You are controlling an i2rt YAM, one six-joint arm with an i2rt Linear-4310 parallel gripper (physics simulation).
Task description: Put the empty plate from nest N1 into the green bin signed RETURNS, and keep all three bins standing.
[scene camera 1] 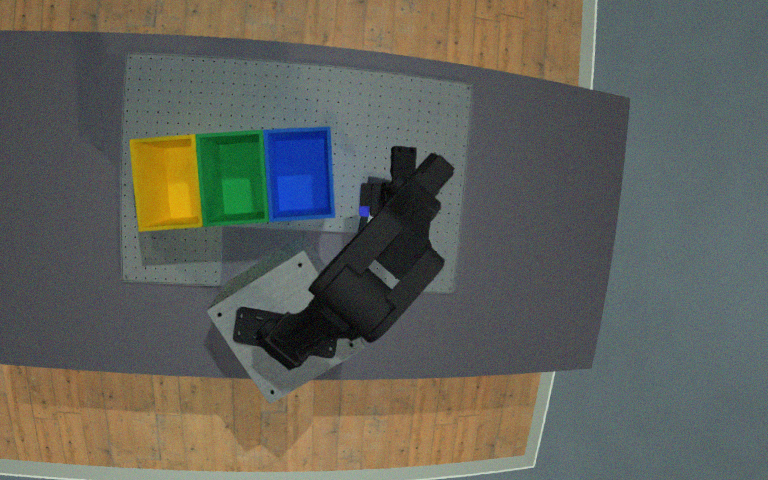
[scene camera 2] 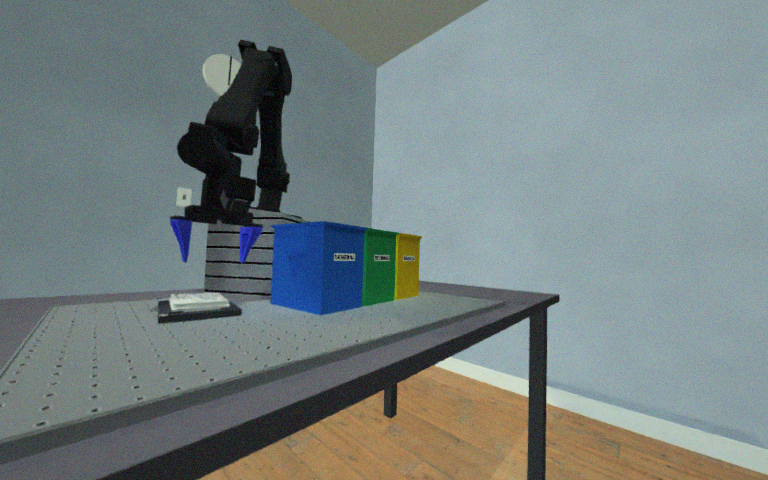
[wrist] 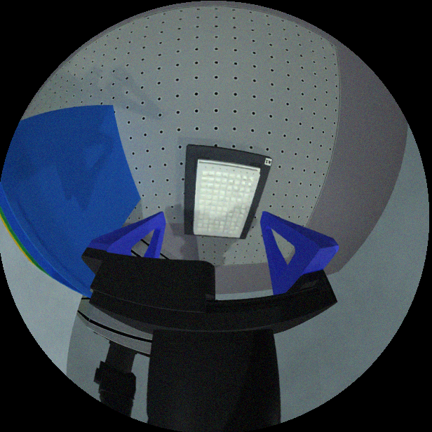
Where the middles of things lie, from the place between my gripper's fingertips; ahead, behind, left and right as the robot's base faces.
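My gripper is 3 cm past the white plate point(scene camera 2: 191, 302) and 2 cm to the left of it, and 7 cm above it. Counted from my hand, the dark nest point(scene camera 2: 163, 307) is 3 cm behind and 2 cm to the right, and 9 cm below. The blue bin point(scene camera 2: 317, 267) is 2 cm ahead of my hand and 20 cm to the left of it, while the green bin point(scene camera 1: 231, 165) is 1 cm behind my hand and 33 cm to the left of it.
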